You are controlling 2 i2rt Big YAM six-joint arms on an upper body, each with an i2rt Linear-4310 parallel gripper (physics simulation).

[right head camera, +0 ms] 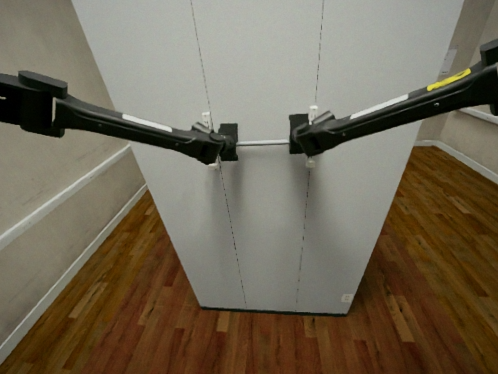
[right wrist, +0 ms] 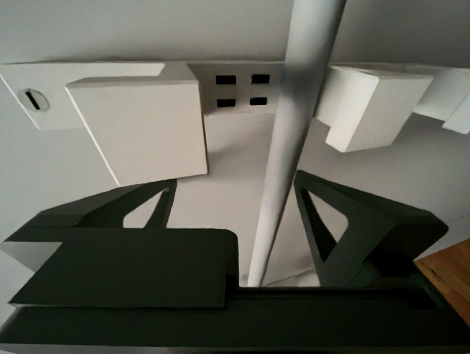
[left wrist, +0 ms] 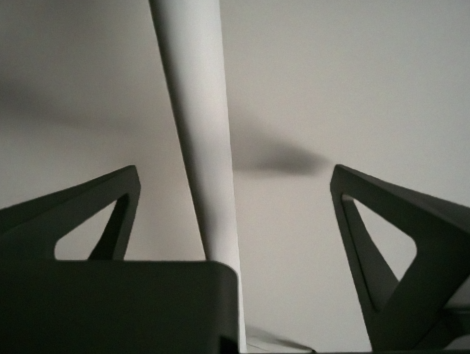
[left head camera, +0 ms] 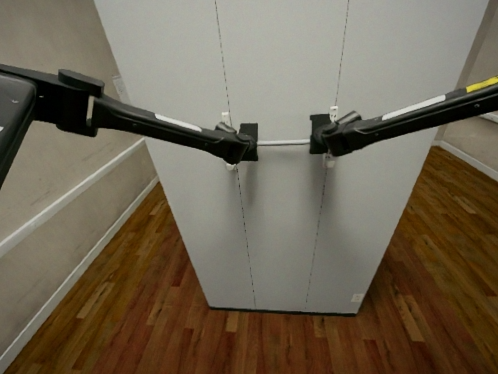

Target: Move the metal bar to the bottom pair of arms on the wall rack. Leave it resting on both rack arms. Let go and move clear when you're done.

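The metal bar (left head camera: 284, 143) (right head camera: 262, 143) (left wrist: 197, 125) (right wrist: 295, 110) runs level across the wall. In the right wrist view it crosses a slotted rack rail (right wrist: 243, 90), close beside a white rack arm (right wrist: 372, 110); contact is unclear. Another arm (right wrist: 140, 130) is left of the bar, and part of a third (right wrist: 457, 107) shows at the right edge. My left gripper (left head camera: 253, 142) (right head camera: 230, 142) (left wrist: 235, 175) is open, with the bar in the gap between its fingers. My right gripper (left head camera: 319, 134) (right head camera: 298, 134) (right wrist: 235, 176) is open, with the bar nearer its right finger. The bar's ends are hidden.
The grey wall panel (left head camera: 285, 225) (right head camera: 265, 225) stands behind the bar and grippers. The tops of the white rack rails (left head camera: 334, 112) (right head camera: 313, 113) show above the wrists. Wood floor (left head camera: 125, 310) (right head camera: 420, 330) surrounds the panel's base.
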